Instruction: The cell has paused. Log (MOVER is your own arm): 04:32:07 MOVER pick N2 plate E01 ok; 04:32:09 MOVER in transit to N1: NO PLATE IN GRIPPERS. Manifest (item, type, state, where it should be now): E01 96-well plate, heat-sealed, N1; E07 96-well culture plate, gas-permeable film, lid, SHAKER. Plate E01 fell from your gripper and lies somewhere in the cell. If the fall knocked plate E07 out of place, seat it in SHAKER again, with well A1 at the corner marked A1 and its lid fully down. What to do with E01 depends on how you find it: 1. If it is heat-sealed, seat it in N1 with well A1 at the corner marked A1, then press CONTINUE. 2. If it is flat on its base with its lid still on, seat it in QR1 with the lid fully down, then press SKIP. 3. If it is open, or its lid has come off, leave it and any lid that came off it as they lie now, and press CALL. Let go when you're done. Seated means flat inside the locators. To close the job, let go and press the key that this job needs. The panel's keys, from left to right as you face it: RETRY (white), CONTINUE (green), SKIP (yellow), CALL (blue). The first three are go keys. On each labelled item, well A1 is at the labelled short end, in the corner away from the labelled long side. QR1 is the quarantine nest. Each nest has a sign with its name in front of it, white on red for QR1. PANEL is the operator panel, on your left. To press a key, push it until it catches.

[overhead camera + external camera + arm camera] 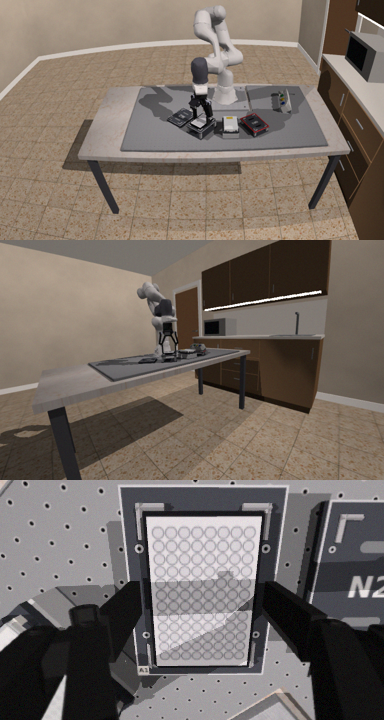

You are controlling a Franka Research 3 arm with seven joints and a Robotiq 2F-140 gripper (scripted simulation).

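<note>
The plate E01 lies 20 mm below my hand. From my hand the other things lie so: yellow key: 580 mm to the left, 260 mm behind, 20 mm below; blue CALL key: 570 mm to the left, 210 mm behind, 20 mm below; A1 mark: 90 mm to the left, 30 mm below, 30 mm behind.
</note>
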